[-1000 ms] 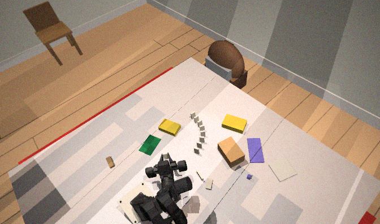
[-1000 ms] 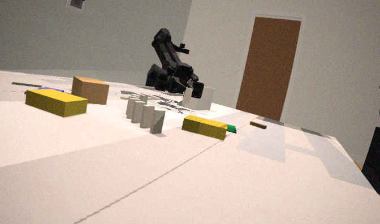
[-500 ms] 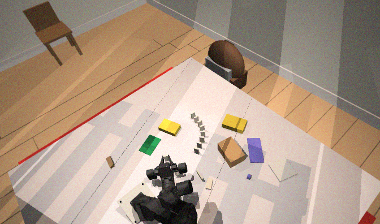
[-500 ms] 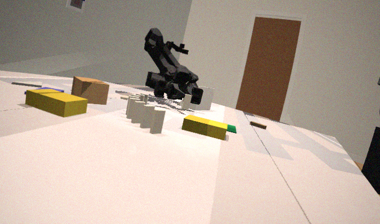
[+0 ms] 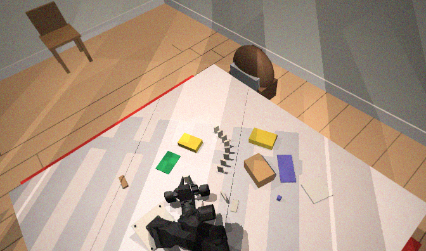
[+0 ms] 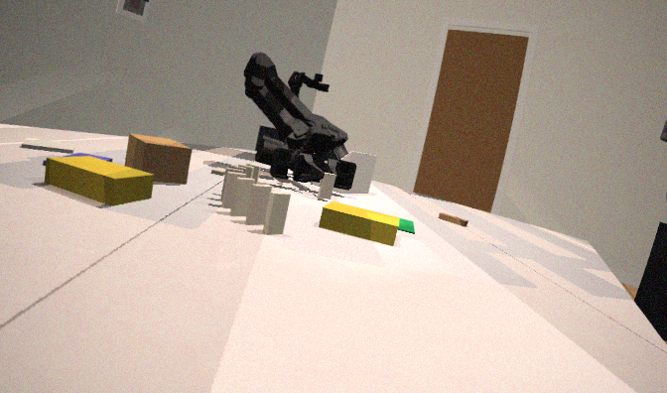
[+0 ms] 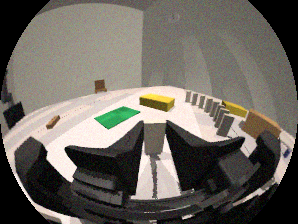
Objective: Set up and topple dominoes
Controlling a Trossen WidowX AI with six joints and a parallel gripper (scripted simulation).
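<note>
My gripper tip is now 15 cm to the right of the green flat piece and 5 cm above it. The rest, counted from my gripper tip: brown box (25 cm ahead, 21 cm to the right, 2 cm below); then small tan block (22 cm behind, 21 cm to the left, 4 cm below); then tiny blue cube (34 cm to the right, 22 cm ahead, 4 cm below).
</note>
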